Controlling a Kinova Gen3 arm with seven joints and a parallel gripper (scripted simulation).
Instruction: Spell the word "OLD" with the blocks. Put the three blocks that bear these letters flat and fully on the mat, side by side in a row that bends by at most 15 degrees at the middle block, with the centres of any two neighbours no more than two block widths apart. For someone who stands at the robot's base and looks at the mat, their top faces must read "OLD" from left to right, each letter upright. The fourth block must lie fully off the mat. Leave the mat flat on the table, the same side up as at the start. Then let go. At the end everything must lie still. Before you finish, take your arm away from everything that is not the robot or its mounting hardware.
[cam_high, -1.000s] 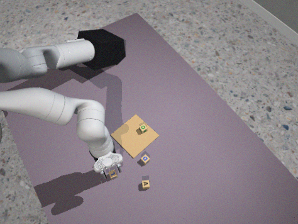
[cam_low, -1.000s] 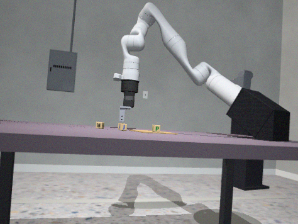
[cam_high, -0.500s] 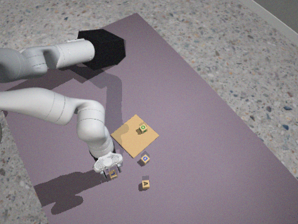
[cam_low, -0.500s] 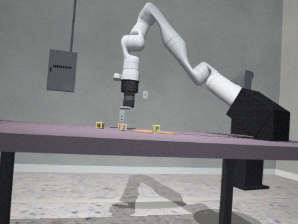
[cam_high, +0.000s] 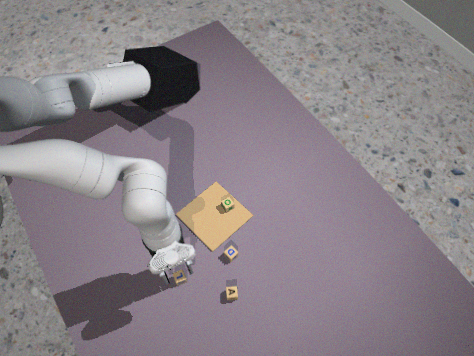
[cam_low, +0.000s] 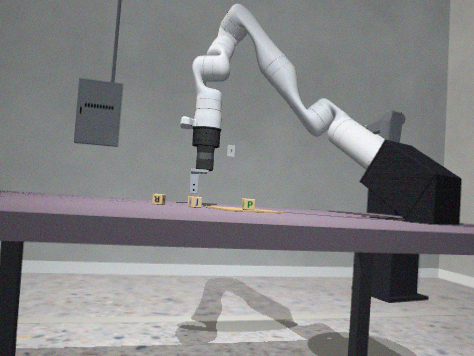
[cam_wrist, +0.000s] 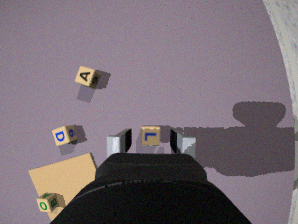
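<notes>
Now: the L block 40 mm below my hand. The rest, counted from my hand: O block (70 mm behind, 210 mm to the left, 30 mm below); D block (40 mm ahead, 130 mm to the left, 40 mm below); tan mat (70 mm behind, 170 mm to the left, 50 mm below).
</notes>
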